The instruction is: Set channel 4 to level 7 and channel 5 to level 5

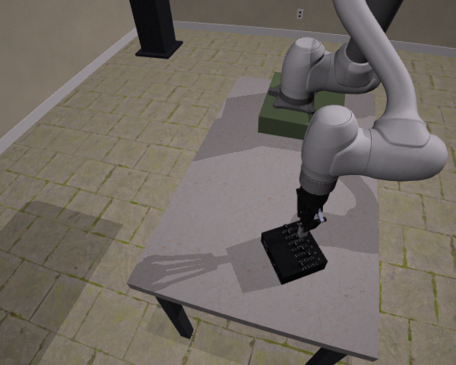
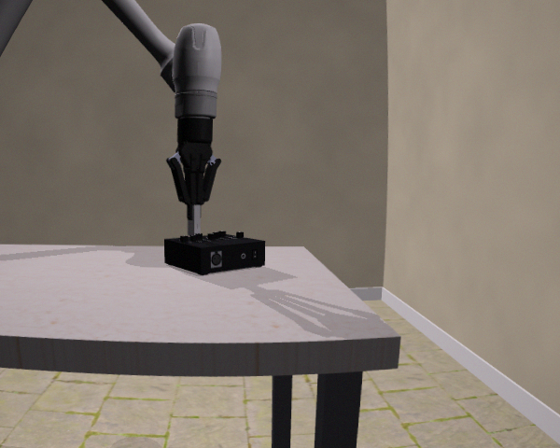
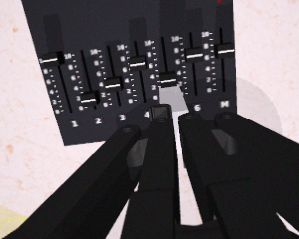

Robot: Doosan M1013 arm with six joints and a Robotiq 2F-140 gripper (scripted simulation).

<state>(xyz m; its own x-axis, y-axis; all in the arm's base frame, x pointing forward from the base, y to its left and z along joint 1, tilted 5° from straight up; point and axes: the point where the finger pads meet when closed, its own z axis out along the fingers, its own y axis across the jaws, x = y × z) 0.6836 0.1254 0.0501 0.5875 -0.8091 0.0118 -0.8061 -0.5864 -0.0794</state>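
Right now the channel 6 fader cap is 40 mm to the right of my hand and 30 mm below it. The rest, counted from my hand: channel 4 fader cap: 40 mm ahead, 30 mm below, 10 mm to the right; then channel 3 fader cap: 50 mm ahead, 30 mm below, 10 mm to the left; then channel 5 fader cap: 30 mm below, 10 mm to the right, 10 mm ahead.
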